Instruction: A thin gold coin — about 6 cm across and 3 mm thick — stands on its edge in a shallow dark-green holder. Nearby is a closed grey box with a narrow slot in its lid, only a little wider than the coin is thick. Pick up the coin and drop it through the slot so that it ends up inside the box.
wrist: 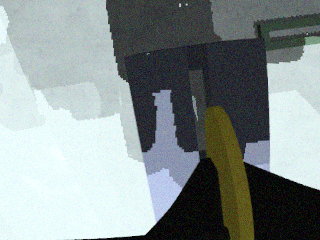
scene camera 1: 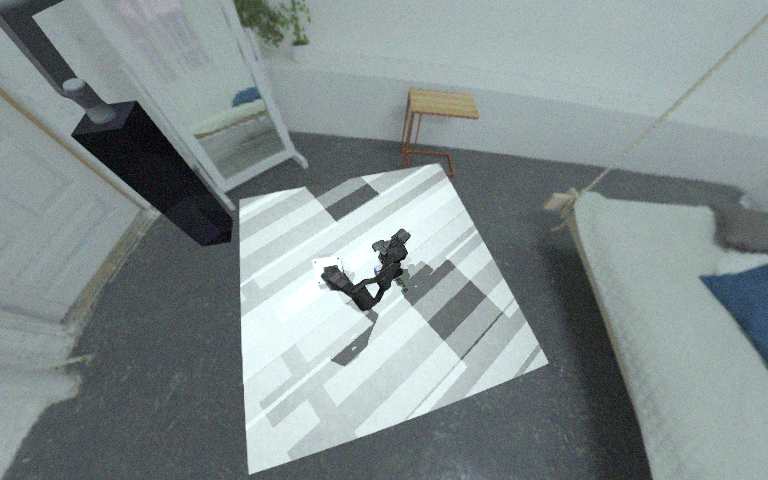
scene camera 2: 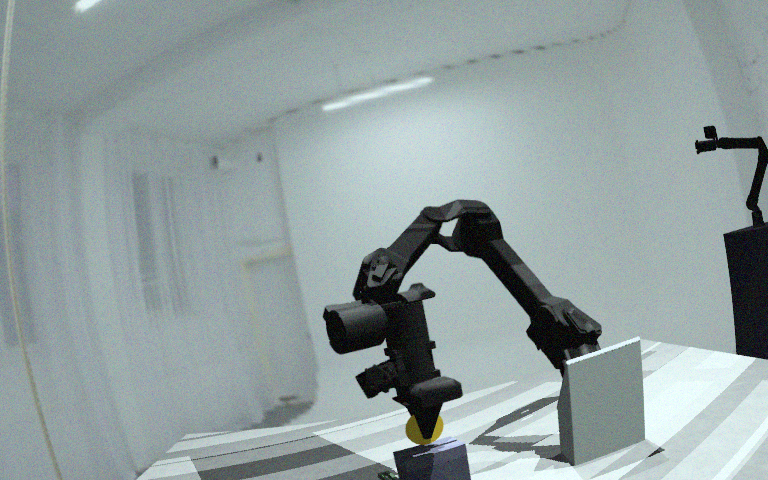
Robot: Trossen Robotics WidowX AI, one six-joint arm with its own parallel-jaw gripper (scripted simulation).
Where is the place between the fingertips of the gripper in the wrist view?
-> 214, 168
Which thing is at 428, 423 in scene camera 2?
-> The gripper.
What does the gripper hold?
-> A coin.
